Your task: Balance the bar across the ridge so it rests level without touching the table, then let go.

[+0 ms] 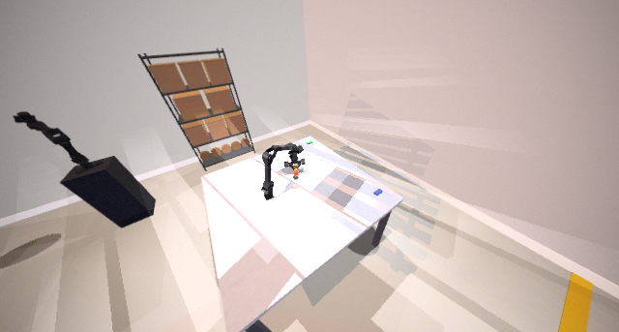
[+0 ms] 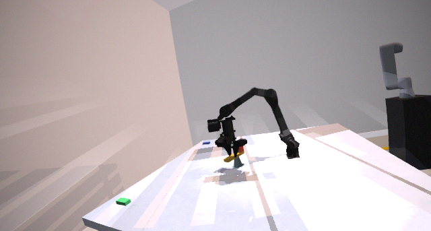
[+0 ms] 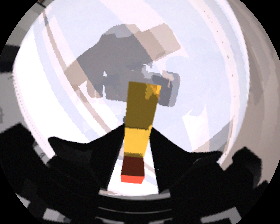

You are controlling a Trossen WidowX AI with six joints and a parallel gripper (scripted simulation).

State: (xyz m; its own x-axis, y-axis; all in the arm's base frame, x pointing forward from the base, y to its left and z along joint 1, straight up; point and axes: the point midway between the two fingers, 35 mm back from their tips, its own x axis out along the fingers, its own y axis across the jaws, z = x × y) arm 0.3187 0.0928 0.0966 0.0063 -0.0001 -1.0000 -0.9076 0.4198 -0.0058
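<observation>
Now: the bar 2 cm behind my gripper tip, 4 cm to the right of it and 1 cm above it. From my gripper tip the other things lie so: blue block: 42 cm ahead, 59 cm to the right, 5 cm below; green block: 42 cm ahead, 41 cm to the left, 5 cm below.
</observation>
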